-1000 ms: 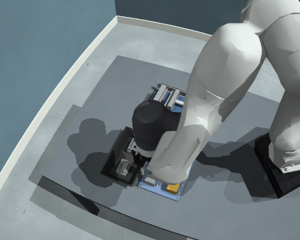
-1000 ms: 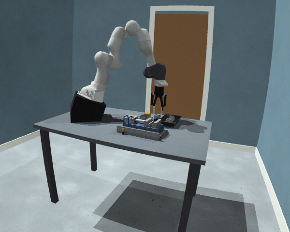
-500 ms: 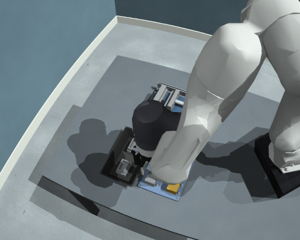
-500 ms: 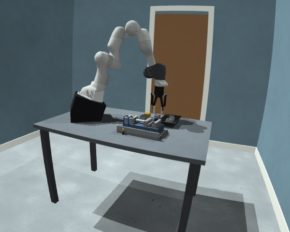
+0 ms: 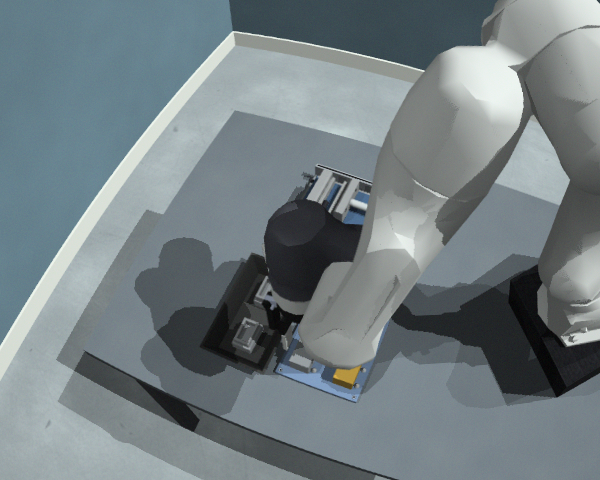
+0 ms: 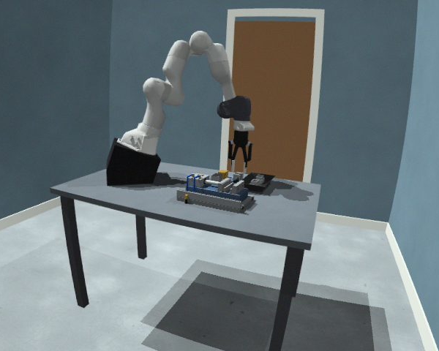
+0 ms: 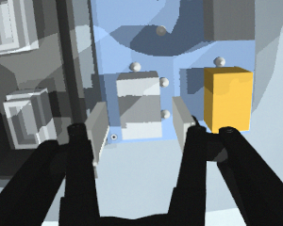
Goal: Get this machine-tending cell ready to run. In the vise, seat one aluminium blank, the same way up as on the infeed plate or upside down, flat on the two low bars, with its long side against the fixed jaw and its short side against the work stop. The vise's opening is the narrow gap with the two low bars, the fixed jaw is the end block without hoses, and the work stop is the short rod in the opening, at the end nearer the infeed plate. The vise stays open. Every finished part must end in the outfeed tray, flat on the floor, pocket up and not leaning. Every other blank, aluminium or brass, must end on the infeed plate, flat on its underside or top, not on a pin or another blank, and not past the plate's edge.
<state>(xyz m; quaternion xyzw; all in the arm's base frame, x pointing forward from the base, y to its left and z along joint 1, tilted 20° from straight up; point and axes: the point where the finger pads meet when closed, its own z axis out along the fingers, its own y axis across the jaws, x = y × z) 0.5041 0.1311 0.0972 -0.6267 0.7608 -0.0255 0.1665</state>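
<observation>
My gripper is now 80 mm above the blue infeed plate, 50 mm past it and 40 mm to the left of it. Also, from my hand: vise: 340 mm to the right, 50 mm behind, 40 mm below; moving jaw: 350 mm to the right, 10 mm behind; brass blank: 90 mm behind, 50 mm below, 10 mm to the left.
</observation>
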